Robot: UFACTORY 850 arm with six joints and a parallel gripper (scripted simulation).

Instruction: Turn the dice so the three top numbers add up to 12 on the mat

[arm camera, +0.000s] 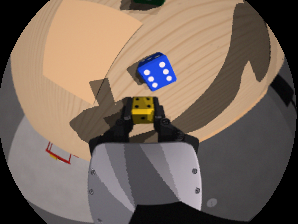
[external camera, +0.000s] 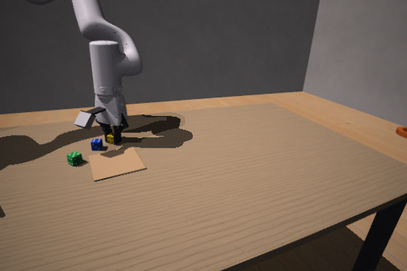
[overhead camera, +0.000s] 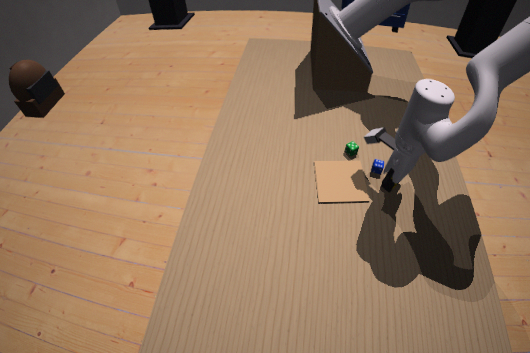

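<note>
Right now the tan mat is 140 mm to the right of my hand and 20 mm below it. The rest, counted from my hand: yellow die 10 mm below; blue die 50 mm behind, 30 mm to the right, 10 mm below; green die 110 mm behind, 110 mm to the right, 10 mm below.
</note>
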